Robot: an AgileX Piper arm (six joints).
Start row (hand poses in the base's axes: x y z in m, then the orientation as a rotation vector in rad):
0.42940, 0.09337, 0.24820, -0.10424, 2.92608, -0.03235
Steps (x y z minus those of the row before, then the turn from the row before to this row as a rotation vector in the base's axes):
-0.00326, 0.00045, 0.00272, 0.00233, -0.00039, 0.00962
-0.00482, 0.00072, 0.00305, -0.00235, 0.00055, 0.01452
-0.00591, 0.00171, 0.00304, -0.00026, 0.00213, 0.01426
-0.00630, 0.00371, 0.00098, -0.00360, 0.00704, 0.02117
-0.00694, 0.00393, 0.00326, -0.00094, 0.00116, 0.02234
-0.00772, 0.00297, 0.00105, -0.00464, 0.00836, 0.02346
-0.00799, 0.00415, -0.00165, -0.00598, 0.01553, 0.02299
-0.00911, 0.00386, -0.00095, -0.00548, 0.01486, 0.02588
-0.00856, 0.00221, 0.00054, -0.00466, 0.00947, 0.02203
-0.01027, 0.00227, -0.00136, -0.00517, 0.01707, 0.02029
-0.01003, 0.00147, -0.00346, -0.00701, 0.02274, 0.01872
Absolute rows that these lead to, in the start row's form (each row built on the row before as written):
0.42614, 0.09382, 0.25092, -0.11792, 2.92503, -0.02745
0.42132, 0.09454, 0.25397, -0.13955, 2.92458, -0.02857
0.41541, 0.09625, 0.25701, -0.16056, 2.92553, -0.02658
0.40911, 0.09996, 0.25799, -0.19256, 2.93065, -0.02804
0.40217, 0.10389, 0.26125, -0.22551, 2.92934, -0.02595
0.39445, 0.10686, 0.26230, -0.26130, 2.93487, -0.02835
0.38646, 0.11101, 0.26065, -0.29746, 2.94726, -0.03193
0.37735, 0.11487, 0.25970, -0.33802, 2.95802, -0.03450
0.36879, 0.11708, 0.26024, -0.37238, 2.96363, -0.03720
0.35852, 0.11935, 0.25888, -0.40541, 2.97676, -0.03954
0.34849, 0.12082, 0.25542, -0.43744, 2.99565, -0.04373

